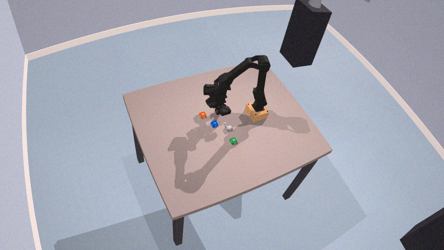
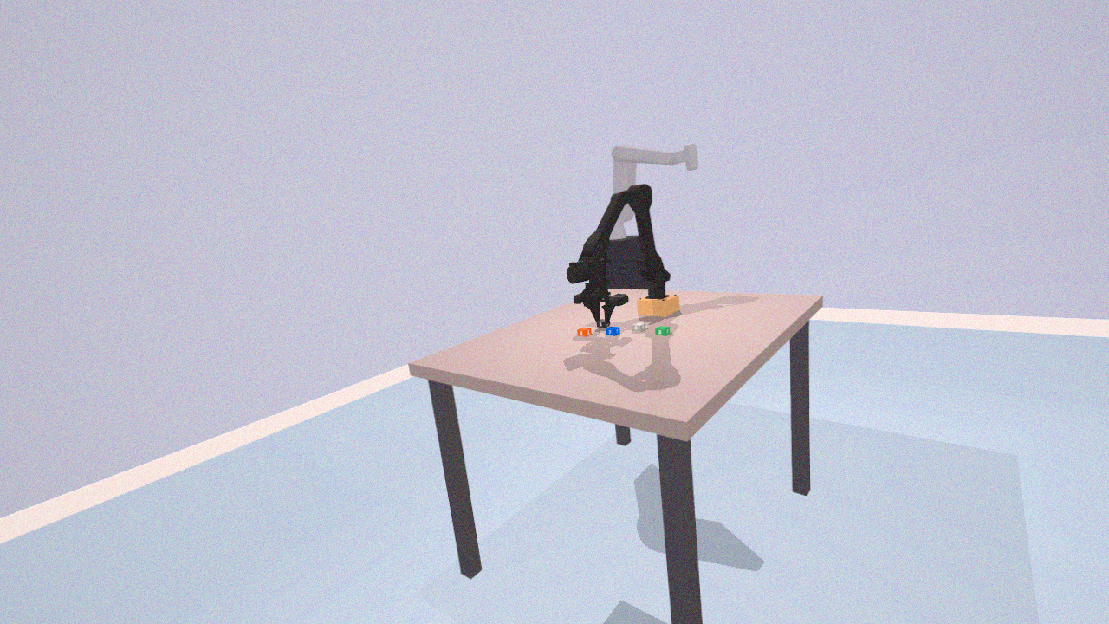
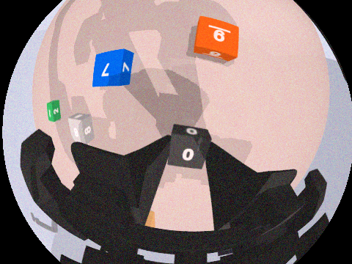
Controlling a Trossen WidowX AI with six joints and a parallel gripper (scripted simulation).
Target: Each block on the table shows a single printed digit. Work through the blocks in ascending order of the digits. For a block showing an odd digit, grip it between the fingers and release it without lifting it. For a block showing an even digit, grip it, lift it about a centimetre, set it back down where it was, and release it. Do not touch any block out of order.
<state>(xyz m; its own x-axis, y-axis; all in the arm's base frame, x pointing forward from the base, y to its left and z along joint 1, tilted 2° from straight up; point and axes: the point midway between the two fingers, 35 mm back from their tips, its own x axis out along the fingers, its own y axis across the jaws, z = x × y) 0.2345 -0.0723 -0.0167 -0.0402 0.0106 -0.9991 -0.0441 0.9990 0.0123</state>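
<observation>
Right now the green block is 23 cm to the left of my gripper tip. Round my gripper tip: orange block: 10 cm ahead; blue block: 8 cm to the left, 6 cm ahead; black block: right at my gripper tip.
</observation>
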